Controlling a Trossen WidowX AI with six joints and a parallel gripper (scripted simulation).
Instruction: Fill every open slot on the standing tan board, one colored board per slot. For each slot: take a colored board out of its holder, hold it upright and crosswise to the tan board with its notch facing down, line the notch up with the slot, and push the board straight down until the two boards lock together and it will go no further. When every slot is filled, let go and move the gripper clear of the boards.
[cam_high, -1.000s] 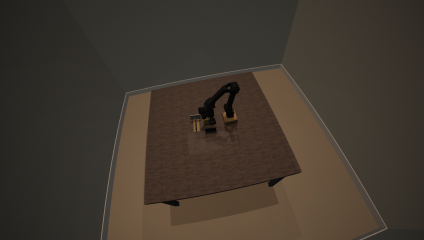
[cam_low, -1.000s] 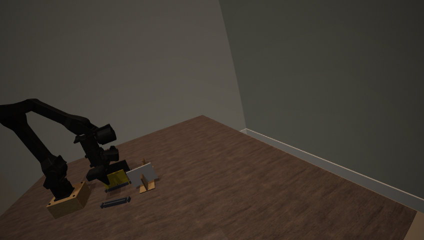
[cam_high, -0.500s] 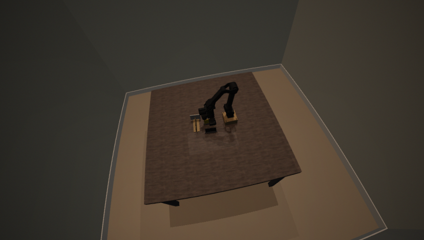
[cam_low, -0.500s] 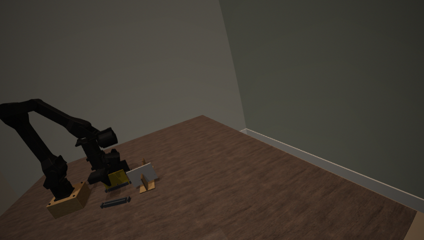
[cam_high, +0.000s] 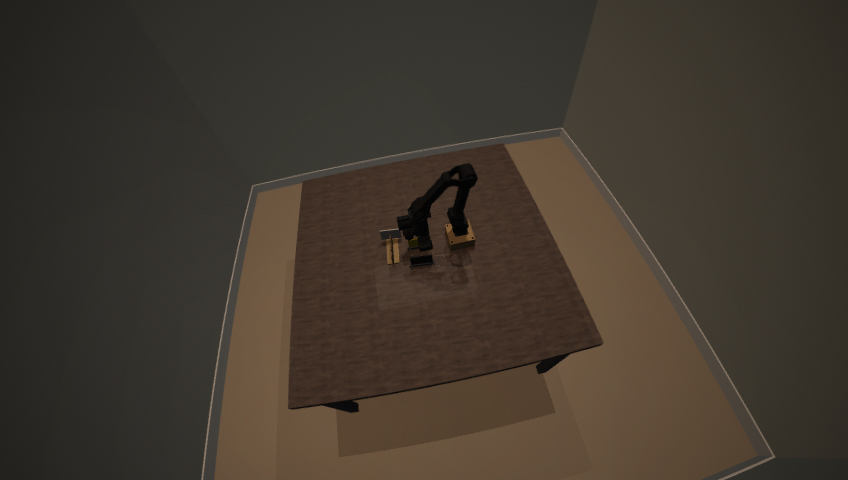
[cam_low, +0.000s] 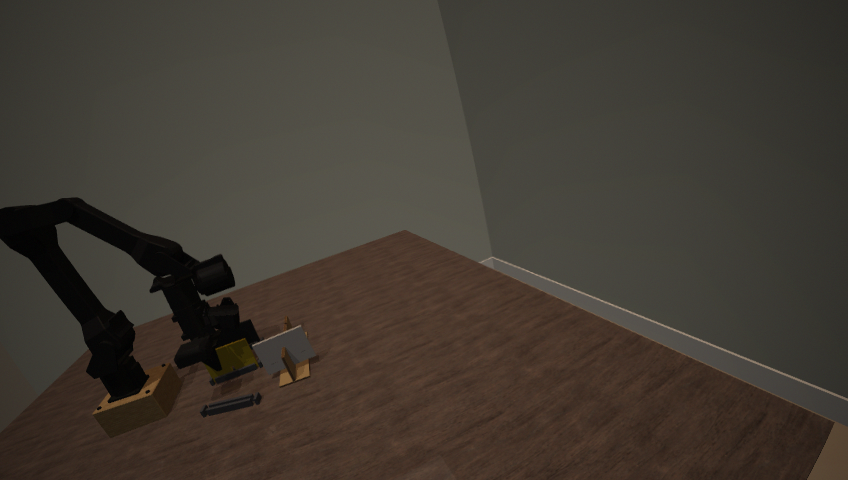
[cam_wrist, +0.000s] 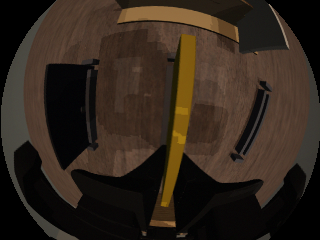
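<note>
Now: the tan board 16 cm ahead of my gripper tip and 2 cm to the right of it. Round my gripper tip: yellow board: 3 cm ahead; then dark board: 3 cm ahead, 10 cm to the left.
</note>
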